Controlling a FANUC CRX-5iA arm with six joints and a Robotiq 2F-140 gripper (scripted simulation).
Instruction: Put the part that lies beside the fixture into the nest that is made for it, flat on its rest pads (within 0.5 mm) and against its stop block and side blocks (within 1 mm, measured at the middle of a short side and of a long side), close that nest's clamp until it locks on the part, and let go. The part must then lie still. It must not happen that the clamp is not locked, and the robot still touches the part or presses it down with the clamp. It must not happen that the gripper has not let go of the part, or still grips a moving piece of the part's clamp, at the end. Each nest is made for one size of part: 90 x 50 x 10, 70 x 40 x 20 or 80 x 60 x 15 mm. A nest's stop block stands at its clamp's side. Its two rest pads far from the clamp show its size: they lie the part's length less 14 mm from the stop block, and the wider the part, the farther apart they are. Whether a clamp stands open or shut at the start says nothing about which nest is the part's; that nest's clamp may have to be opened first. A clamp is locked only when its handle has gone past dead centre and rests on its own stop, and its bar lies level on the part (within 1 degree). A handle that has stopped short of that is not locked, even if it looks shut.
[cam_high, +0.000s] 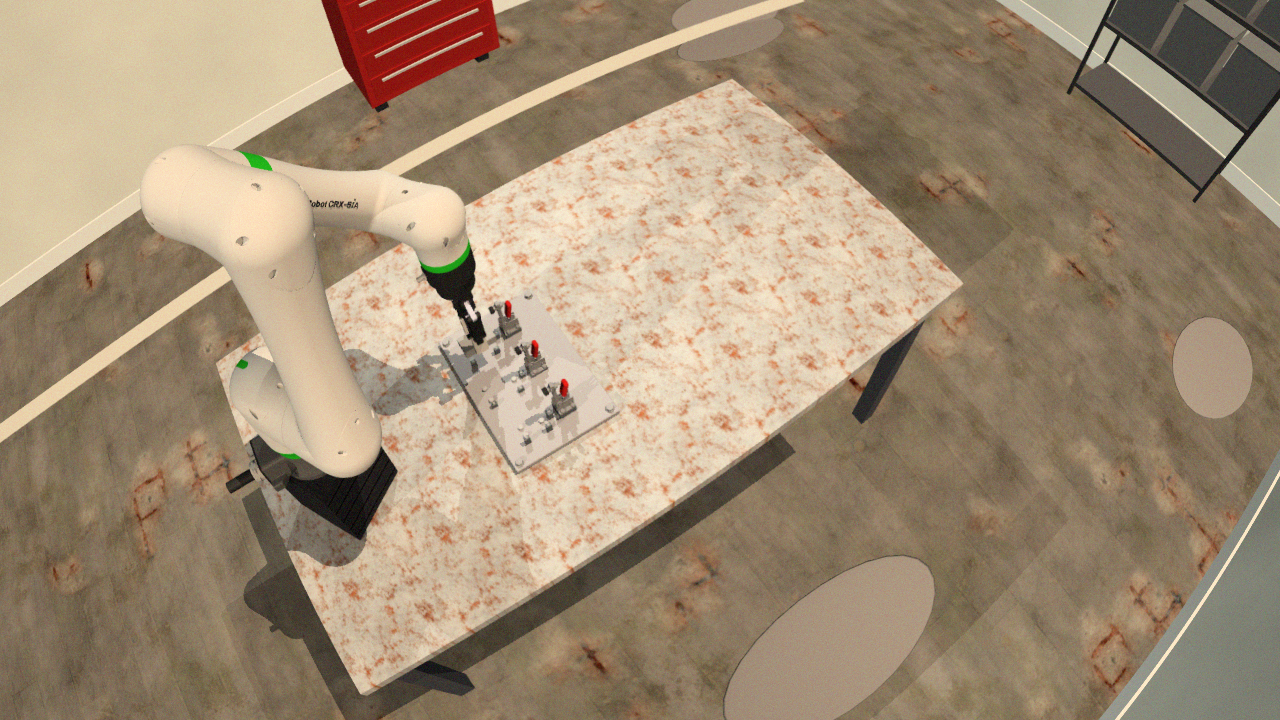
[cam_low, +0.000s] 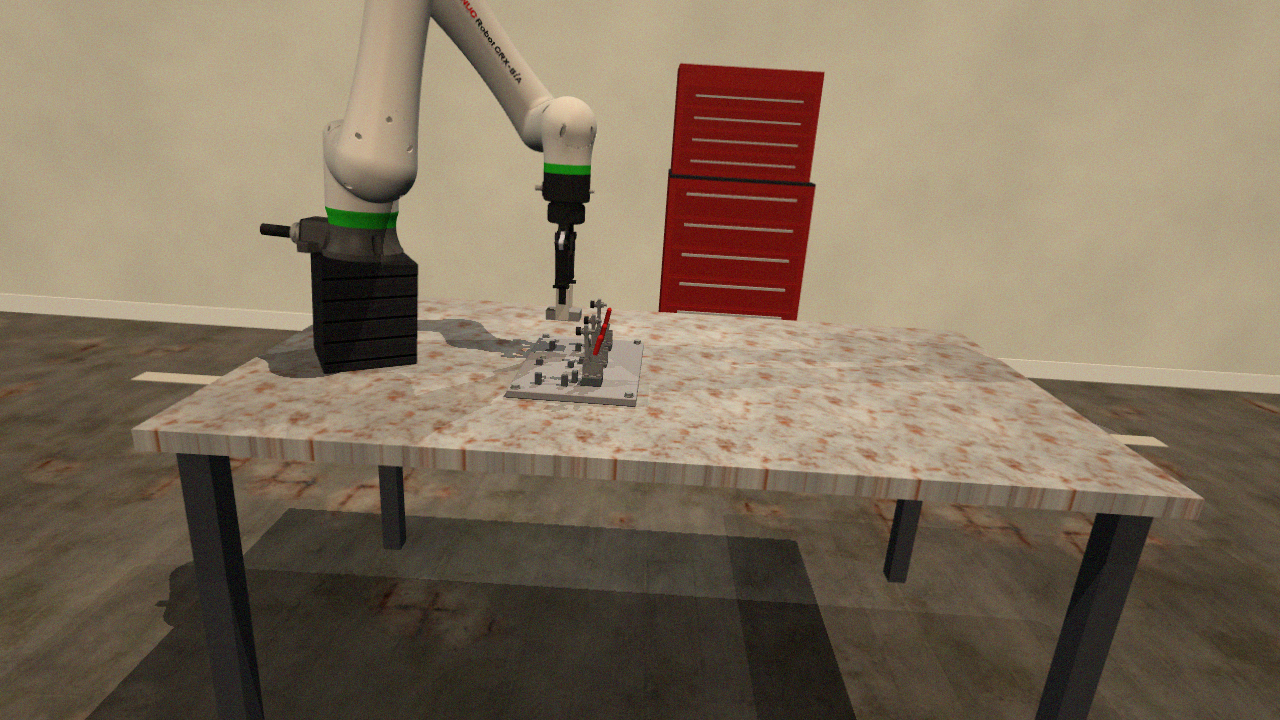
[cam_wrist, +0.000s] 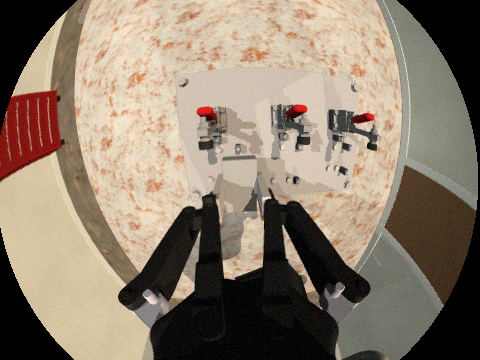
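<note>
The plate lies 110 mm below my hand, 80 mm to the right of it and 50 mm ahead of it. The rest, counted from my hand: grey block (30 mm below).
</note>
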